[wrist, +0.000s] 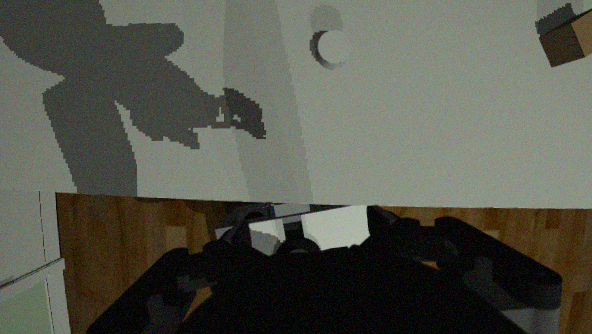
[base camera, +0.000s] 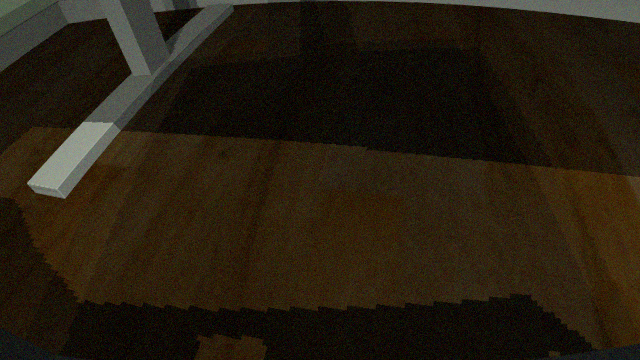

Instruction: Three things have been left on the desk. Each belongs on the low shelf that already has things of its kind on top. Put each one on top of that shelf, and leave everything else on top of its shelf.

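Places are measured from the arm's base along level axes (x ahead, y left, z up), in metres.
Where they show: gripper, between the fingertips: (wrist: 308, 226).
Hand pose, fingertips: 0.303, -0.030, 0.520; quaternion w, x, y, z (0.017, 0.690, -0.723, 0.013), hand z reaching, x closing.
After its pixels a point has its place, as x, y, z.
The wrist view looks down on the grey desk top (wrist: 414, 126) @(0.365, -0.238, 0.323). A small round white object (wrist: 333, 48) @(0.498, -0.117, 0.347) stands on it near the far side, throwing a dark shadow to its left. My gripper (wrist: 308, 226) @(0.303, -0.030, 0.520) is open and empty; its dark fingers spread at the bottom of the view, over the desk's near edge and well short of the round object. Pale block shapes show between the fingertips; I cannot tell what they are. The arm's shadow falls on the left of the desk.
In the base camera view the desk's grey leg (base camera: 137, 40) @(0.715, 0.395, -0.293) and its long foot (base camera: 76, 158) stand at the upper left on the wooden floor (base camera: 348, 213) @(0.360, 0.009, -0.397). The desk's shadow darkens the floor beyond. Wooden floor also shows under the desk edge in the wrist view (wrist: 113, 238).
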